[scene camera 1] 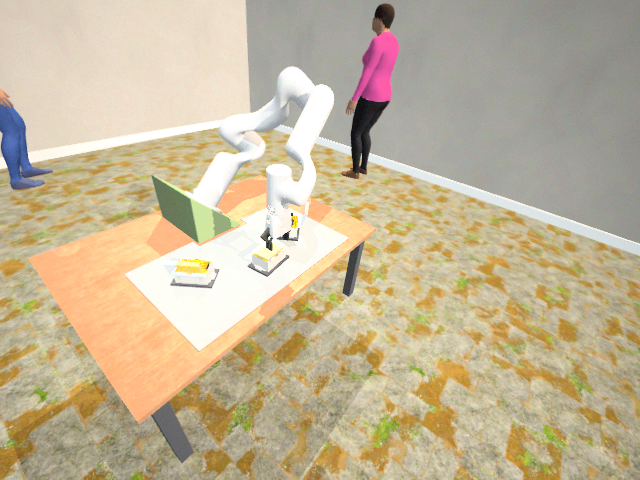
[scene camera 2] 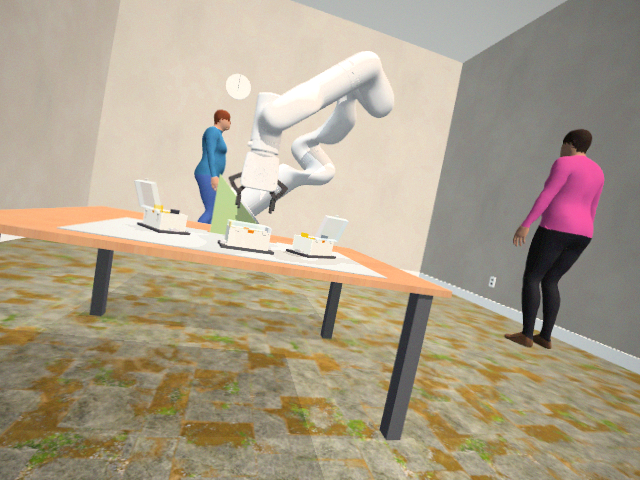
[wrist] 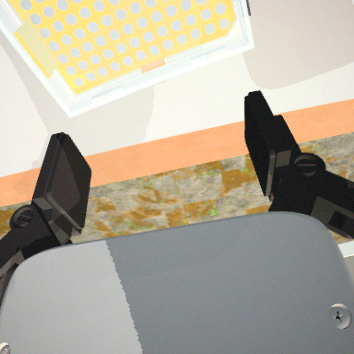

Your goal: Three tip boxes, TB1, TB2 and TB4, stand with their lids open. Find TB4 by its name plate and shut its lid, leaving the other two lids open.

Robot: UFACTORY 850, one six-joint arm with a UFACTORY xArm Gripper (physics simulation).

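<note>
Three white tip boxes with yellow racks stand on dark bases; no name plate is readable. The middle box (scene camera 1: 267, 259) (scene camera 2: 248, 236) (wrist: 135, 40) has its translucent lid low over the rack; whether it is fully seated I cannot tell. The left box (scene camera 1: 193, 272) (scene camera 2: 166, 221) has its lid up, leaning left in scene camera 2. The right box (scene camera 1: 294, 222) (scene camera 2: 313, 244) has its lid up, leaning right there; the arm partly hides this box in scene camera 1. My gripper (scene camera 1: 277, 240) (scene camera 2: 255, 209) (wrist: 159, 133) is open and empty, fingers pointing down just above the middle box.
A grey-white mat (scene camera 1: 206, 325) (scene camera 2: 98, 226) lies under the boxes on the wooden table (scene camera 1: 98, 304) (scene camera 2: 31, 222). A green panel (scene camera 1: 175, 209) (scene camera 2: 222, 206) stands behind the boxes, by the arm's base. Two people stand beyond the table.
</note>
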